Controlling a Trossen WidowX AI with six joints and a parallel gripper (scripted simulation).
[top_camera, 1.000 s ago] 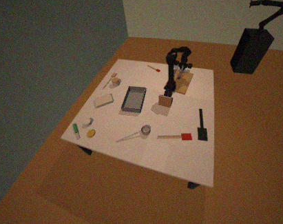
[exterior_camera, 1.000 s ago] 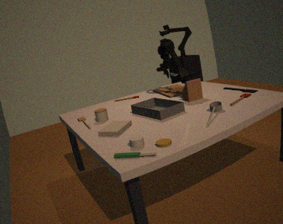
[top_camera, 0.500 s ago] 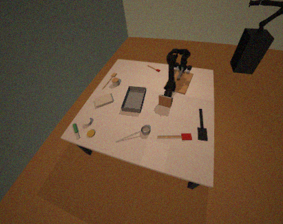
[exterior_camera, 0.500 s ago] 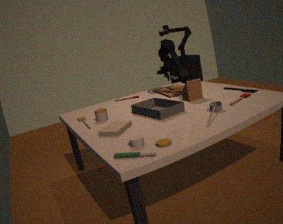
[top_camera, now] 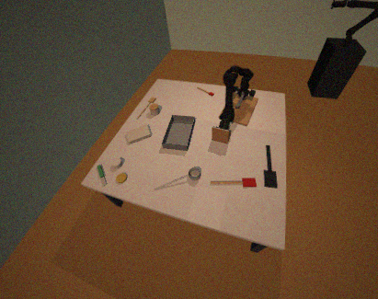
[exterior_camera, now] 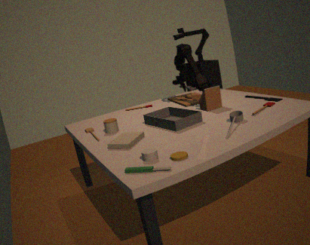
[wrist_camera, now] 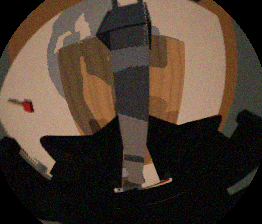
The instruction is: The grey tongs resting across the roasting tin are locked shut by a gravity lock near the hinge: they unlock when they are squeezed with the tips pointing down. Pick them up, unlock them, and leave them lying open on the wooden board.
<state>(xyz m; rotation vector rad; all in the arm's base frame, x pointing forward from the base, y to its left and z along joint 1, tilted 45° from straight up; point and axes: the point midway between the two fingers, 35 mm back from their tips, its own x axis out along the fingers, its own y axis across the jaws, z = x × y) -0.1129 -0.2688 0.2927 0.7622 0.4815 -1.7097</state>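
The wooden board is 2 cm ahead of my gripper tip, 6 cm to the left of it and 5 cm below it. Also, from my gripper tip: red-tipped stick 33 cm ahead, 13 cm to the right, 5 cm below; black spatula 22 cm behind, 61 cm to the left, 5 cm below; grey roasting tin 45 cm ahead, 42 cm to the left, 3 cm below.
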